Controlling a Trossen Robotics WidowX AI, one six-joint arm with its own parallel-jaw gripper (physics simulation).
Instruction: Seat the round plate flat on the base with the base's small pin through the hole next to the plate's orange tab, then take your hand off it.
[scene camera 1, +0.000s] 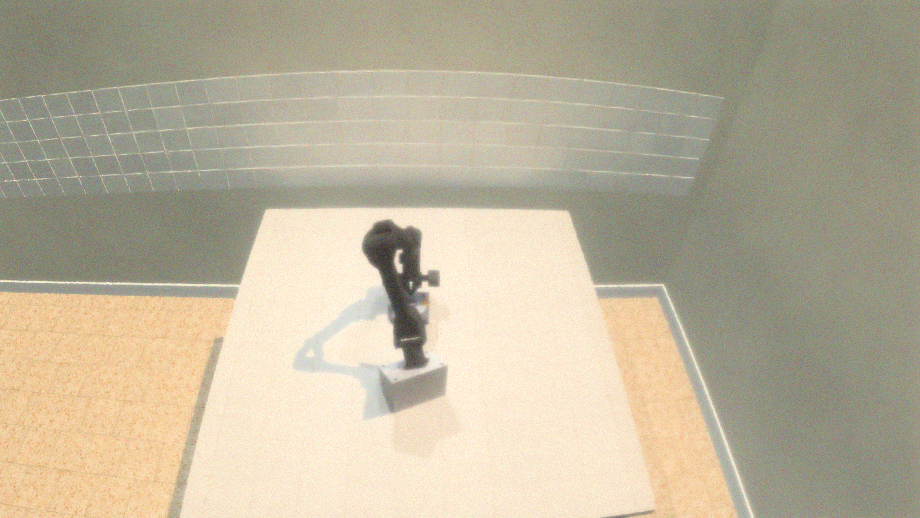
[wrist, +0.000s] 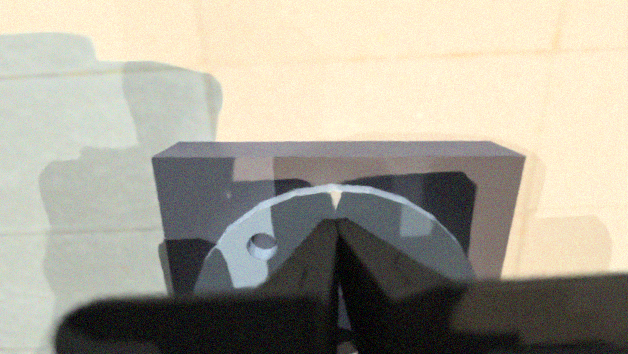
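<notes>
The grey base is a flat block; in the scene view the arm partly covers it. The pale round plate lies over the base in the wrist view, with its far rim and one open hole at the left showing. Its near part is hidden behind the fingers, and I cannot tell whether it lies fully flat. The pin and the tab do not show in the wrist view. A small orange spot shows on the base area in the scene view. My gripper is shut and empty, its fingertips together over the plate's far part.
The pale table top extends around the base. The arm's grey mounting block stands on the near side of the base. The arm's shadow falls to the left. A tiled wall strip runs behind the table.
</notes>
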